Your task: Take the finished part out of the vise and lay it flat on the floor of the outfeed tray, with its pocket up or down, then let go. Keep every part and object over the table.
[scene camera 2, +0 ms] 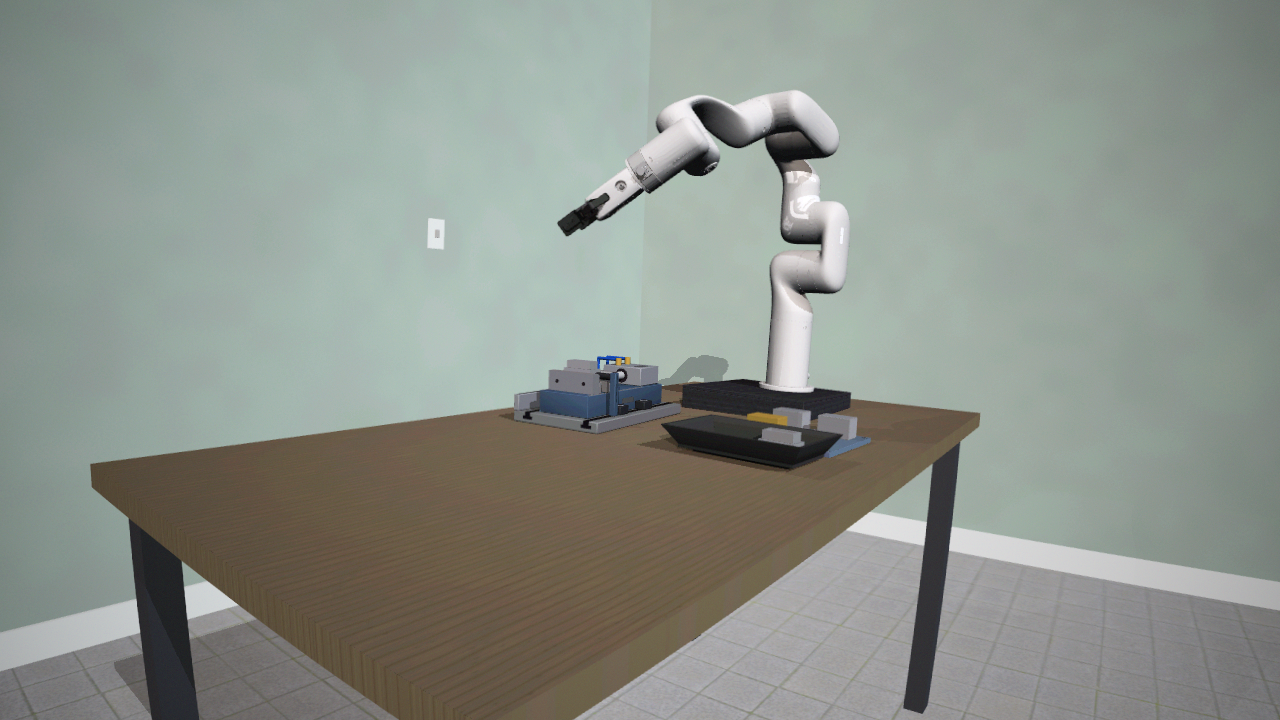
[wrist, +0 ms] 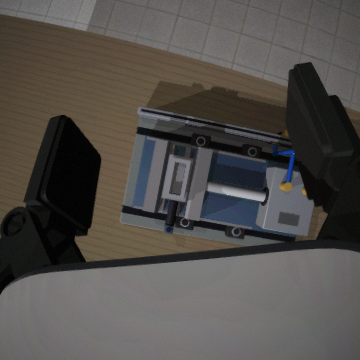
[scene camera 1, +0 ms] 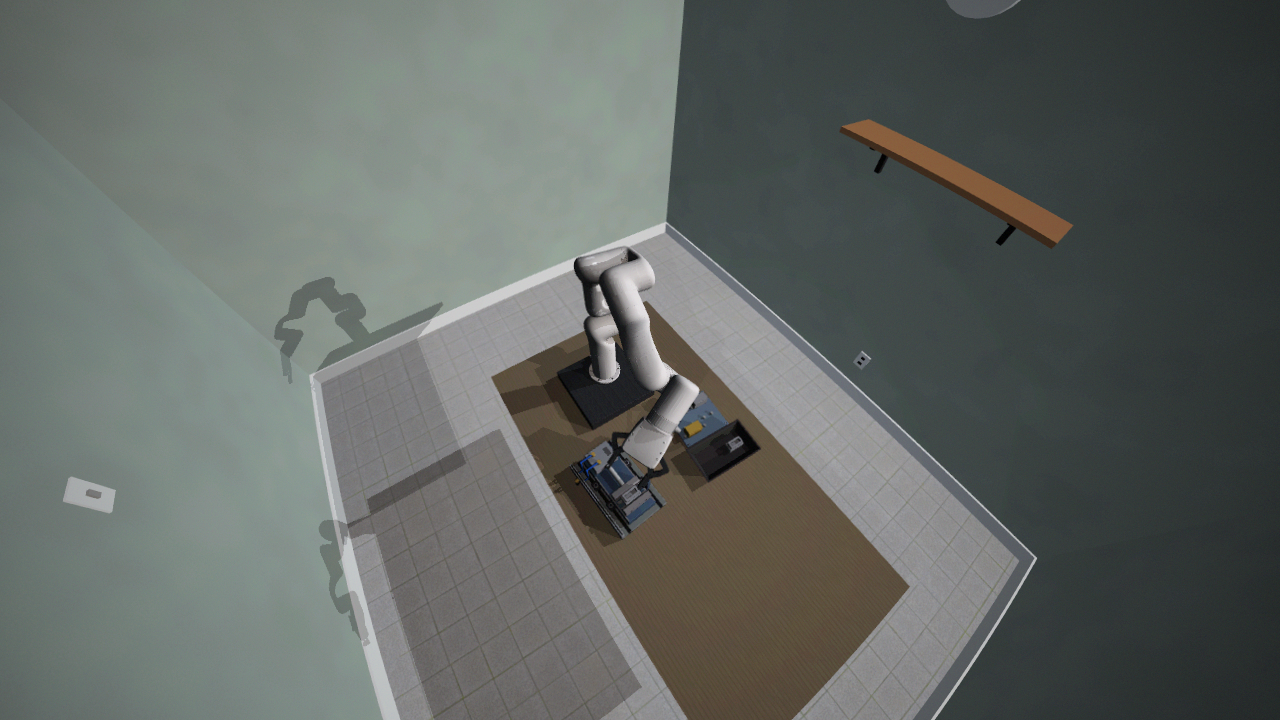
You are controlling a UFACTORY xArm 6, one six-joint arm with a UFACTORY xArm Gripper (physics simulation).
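Pixels of known places: gripper, between the fingertips: (scene camera 2: 569, 226) (wrist: 179, 115) (scene camera 1: 623, 477); arm's base, origin of its link: (scene camera 2: 786, 388) (scene camera 1: 604, 371).
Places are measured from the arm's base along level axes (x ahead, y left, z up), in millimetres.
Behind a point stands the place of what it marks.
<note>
The finished part (wrist: 177, 178) {x 474, y -218, z 60 mm} (scene camera 2: 581, 364) {x 487, y -211, z 68 mm} is a small grey block held between the jaws of the vise (wrist: 200, 182) {x 442, y -219, z 55 mm} (scene camera 2: 574, 381) {x 513, y -206, z 39 mm}. Its rectangular pocket faces up in the wrist view. A black arm with a blue post stands at one end of it. My gripper (scene camera 1: 627, 476) {x 486, y -249, z 320 mm} (scene camera 2: 569, 223) {x 486, y -249, z 320 mm} (wrist: 179, 115) {x 486, y -249, z 320 mm} is open and empty. It hangs high above the vise, tilted, with the vise between its fingers in the wrist view; the right finger covers a corner of the vise unit. The outfeed tray (scene camera 1: 704, 458) {x 511, y 85, z -29 mm} (scene camera 2: 742, 440) {x 604, y 170, z -3 mm} is black and has sloped walls. Another grey block (scene camera 1: 733, 443) {x 537, y 200, z -8 mm} (scene camera 2: 781, 436) {x 553, y 209, z 0 mm} is in it.
A blue plate (scene camera 2: 850, 446) {x 383, y 266, z -35 mm} beside the tray carries a yellow block (scene camera 1: 692, 428) {x 403, y 115, z 3 mm} (scene camera 2: 767, 418) {x 420, y 131, z 1 mm} and grey blocks (scene camera 2: 792, 416) {x 330, y 142, z -6 mm} (scene camera 2: 836, 426) {x 340, y 227, z -13 mm}. A blue bent nozzle (wrist: 290, 170) {x 326, y -262, z 69 mm} stands up at the vise's end block (wrist: 289, 205) {x 310, y -214, z 55 mm}. The black robot base (scene camera 2: 760, 396) {x 183, y 15, z 2 mm} is behind. The vise stands near a table edge.
</note>
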